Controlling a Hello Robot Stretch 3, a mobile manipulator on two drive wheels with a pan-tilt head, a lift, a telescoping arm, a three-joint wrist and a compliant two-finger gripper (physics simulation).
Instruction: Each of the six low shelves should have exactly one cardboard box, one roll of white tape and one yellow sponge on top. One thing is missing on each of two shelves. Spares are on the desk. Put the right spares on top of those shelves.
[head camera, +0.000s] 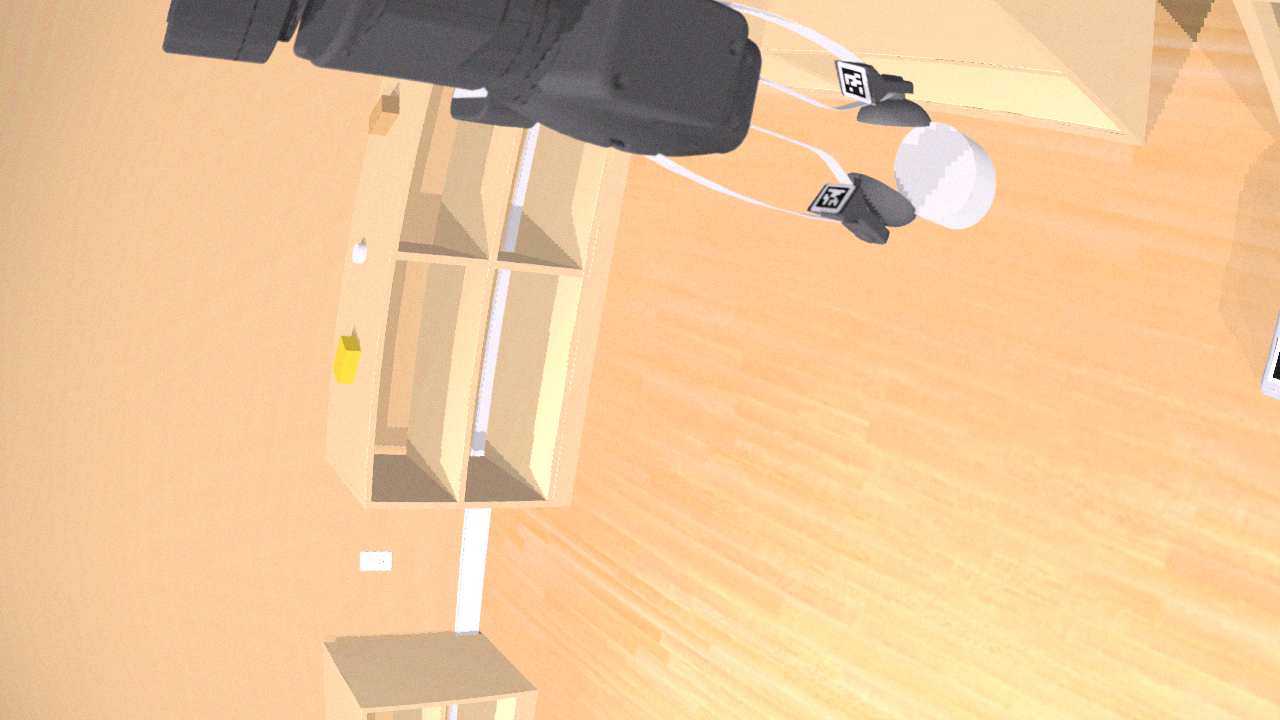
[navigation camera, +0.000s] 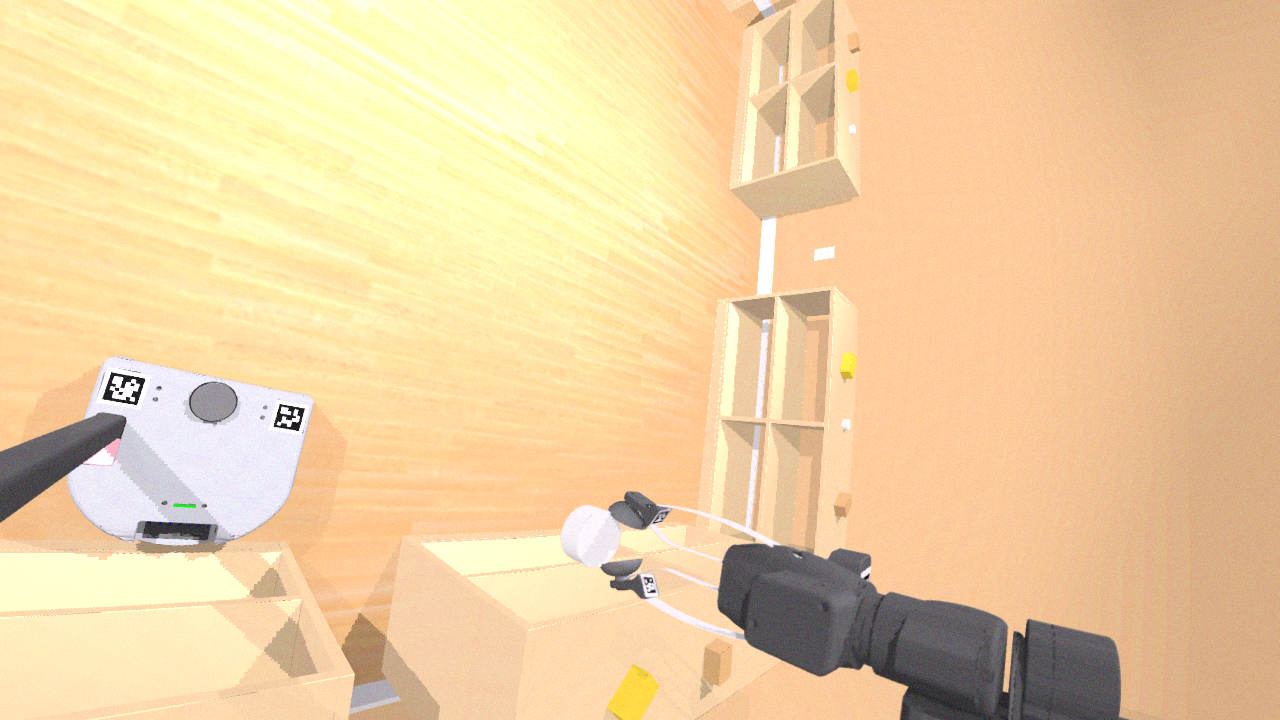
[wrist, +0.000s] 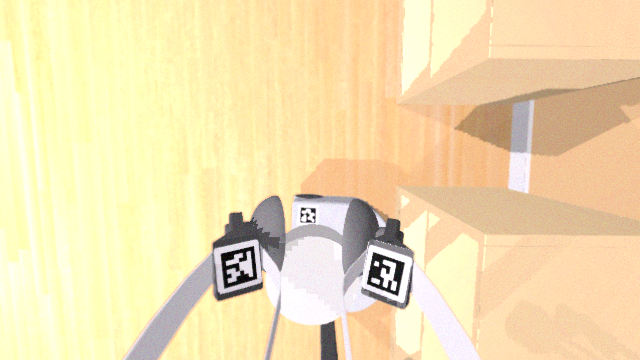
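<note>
My gripper is shut on a roll of white tape, held in the air. In the navigation view it overlaps the front of the near shelf, which bears a yellow sponge and a cardboard box. The middle shelf bears a sponge, white tape and a box. The far shelf bears a box, a sponge and tape. The desk does not show.
My wheeled base stands on the wood floor, close to another low shelf at the lower left of the navigation view. A narrow gap separates that shelf from the near shelf. A wall outlet sits between the middle and far shelves.
</note>
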